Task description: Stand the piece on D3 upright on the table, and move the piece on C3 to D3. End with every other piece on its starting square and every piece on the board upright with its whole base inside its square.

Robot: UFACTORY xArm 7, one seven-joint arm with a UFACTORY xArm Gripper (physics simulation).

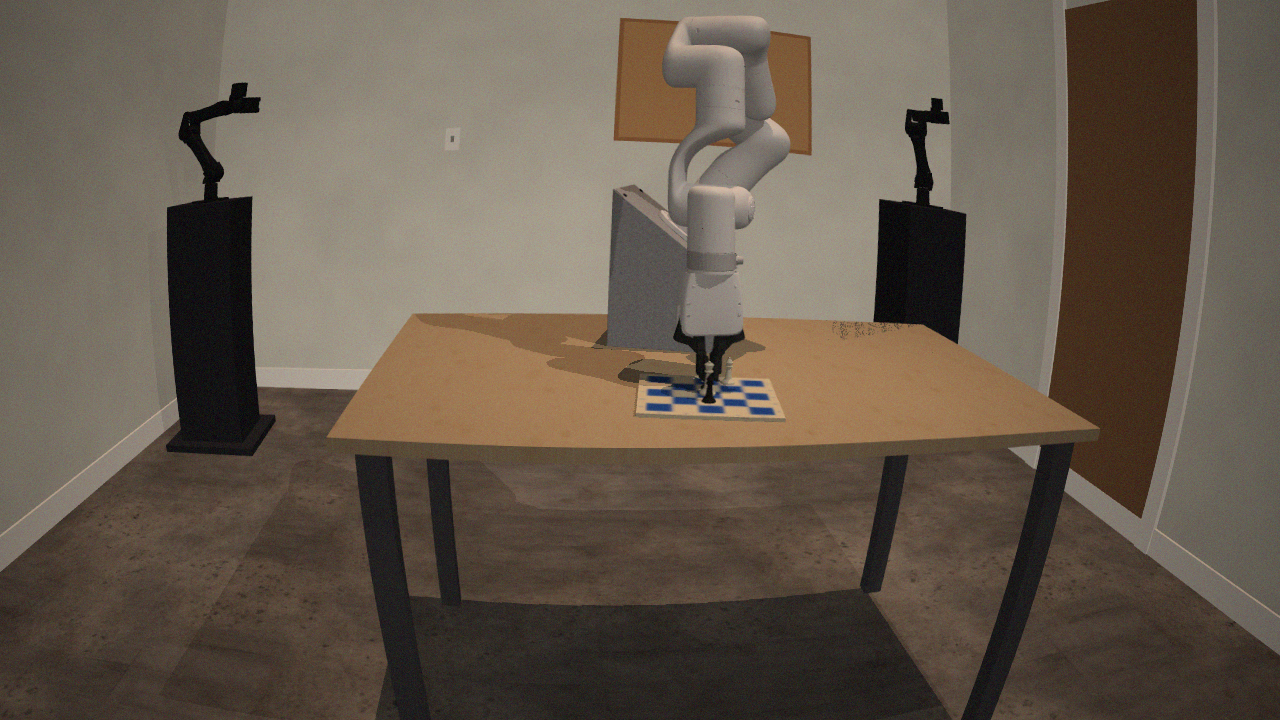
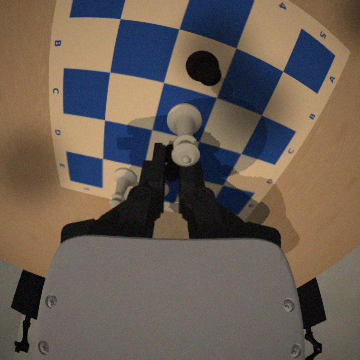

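Observation:
My gripper points down, low over the board, behind the white C3 piece. Its fingers are nearly together, shut on the black piece at D3. That piece is mostly hidden by the fingers and the white piece; its exact tilt cannot be told. The tall white piece on C3 stands upright, very close to the right finger. A black piece stands upright on B3. A white piece stands on E2. Another white piece at E3 shows partly between the fingers.
The blue and cream board lies on the wooden table. The grey sloped robot stand is at the table's back. Two black pedestals with small black arms stand beyond the table on either side.

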